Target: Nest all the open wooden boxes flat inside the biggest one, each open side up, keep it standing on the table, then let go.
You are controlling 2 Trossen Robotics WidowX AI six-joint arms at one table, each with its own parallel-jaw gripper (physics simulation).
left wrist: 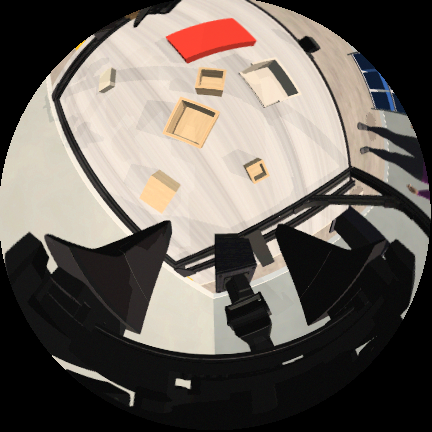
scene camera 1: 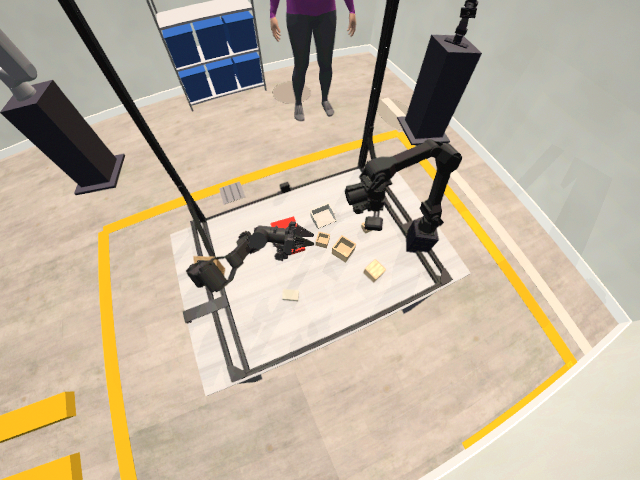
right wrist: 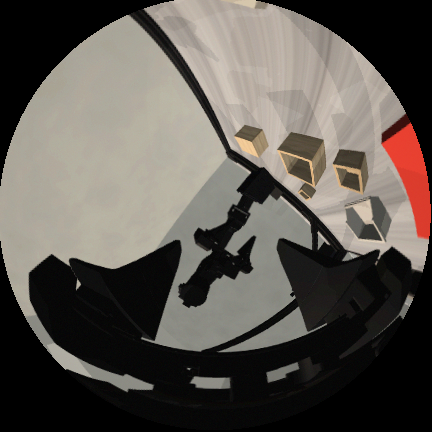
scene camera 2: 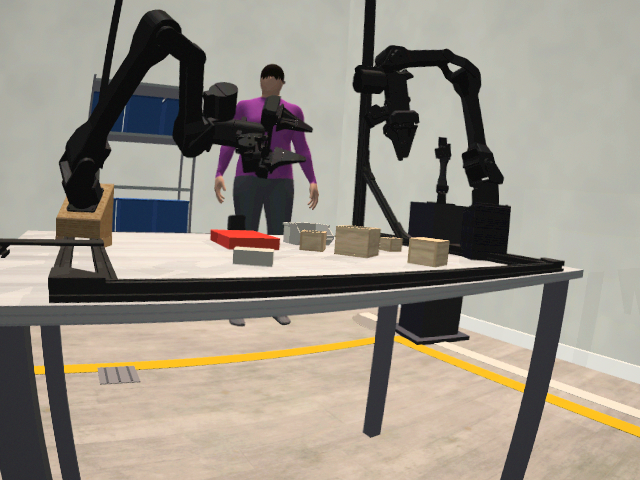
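Where they show: left gripper, fingertip midpoint: (left wrist: 225,228) (right wrist: 244,227) (scene camera 2: 403,159); right gripper, fingertip midpoint: (scene camera 1: 314,239) (right wrist: 230,245) (scene camera 2: 309,145); left arm's base at its link origin: (left wrist: 235,280) (scene camera 1: 426,229) (right wrist: 248,196) (scene camera 2: 486,207); right arm's base at its link origin: (scene camera 2: 85,200).
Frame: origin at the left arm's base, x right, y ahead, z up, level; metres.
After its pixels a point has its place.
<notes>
The biggest open wooden box (scene camera 1: 343,248) @[x -0.079, y 0.337, z -0.126 m] (scene camera 2: 356,241) @[x -0.133, y 0.344, z -0.098 m] (left wrist: 191,123) @[x -0.098, y 0.340, z -0.126 m] (right wrist: 306,142) @[x -0.123, y 0.364, z -0.108 m] stands open side up, empty. A middle-sized wooden box (scene camera 1: 323,239) @[x -0.047, y 0.432, z -0.126 m] (scene camera 2: 313,240) @[x -0.085, y 0.434, z -0.107 m] (left wrist: 210,91) @[x -0.058, y 0.408, z -0.107 m] (right wrist: 351,159) @[x -0.084, y 0.444, z -0.106 m] stands open side up beside it. A small open wooden box (scene camera 1: 364,227) (scene camera 2: 390,243) @[x 0.017, y 0.245, z -0.110 m] (left wrist: 256,171) @[x 0.049, y 0.233, z -0.126 m] (right wrist: 306,191) @[x 0.030, y 0.256, z -0.105 m] stands apart, open side up; my left gripper partly hides it in scene camera 1. My left gripper (scene camera 1: 373,223) @[x -0.047, y 0.240, z 0.093 m] (scene camera 2: 402,149) @[x -0.047, y 0.240, z 0.093 m] (left wrist: 225,228) @[x -0.047, y 0.240, z 0.093 m] is open, high above the table. My right gripper (scene camera 1: 312,239) @[x -0.168, y 0.455, z 0.091 m] (scene camera 2: 308,144) @[x -0.168, y 0.455, z 0.091 m] is open and empty, high above the table and level.
A wooden block (scene camera 1: 374,269) @[x -0.180, y 0.200, z -0.079 m] (scene camera 2: 428,251) @[x -0.209, y 0.206, z -0.101 m] (left wrist: 160,191) @[x -0.164, y 0.203, z -0.079 m] (right wrist: 251,141) @[x -0.179, y 0.239, z -0.081 m] shows no opening. A pale grey open box (scene camera 1: 323,217) @[x 0.069, y 0.449, z -0.123 m] (left wrist: 265,85) @[x 0.062, y 0.447, z -0.124 m] stands behind the middle-sized box. A red slab (scene camera 1: 283,222) @[x 0.002, y 0.627, z -0.105 m] (scene camera 2: 244,239) @[x -0.150, y 0.576, z -0.109 m] (left wrist: 211,40) @[x -0.058, y 0.564, z -0.105 m] and a pale block (scene camera 1: 290,295) @[x -0.332, y 0.528, z -0.107 m] (scene camera 2: 253,256) @[x -0.348, y 0.526, z -0.116 m] (left wrist: 107,80) @[x -0.314, y 0.514, z -0.106 m] also lie there.
</notes>
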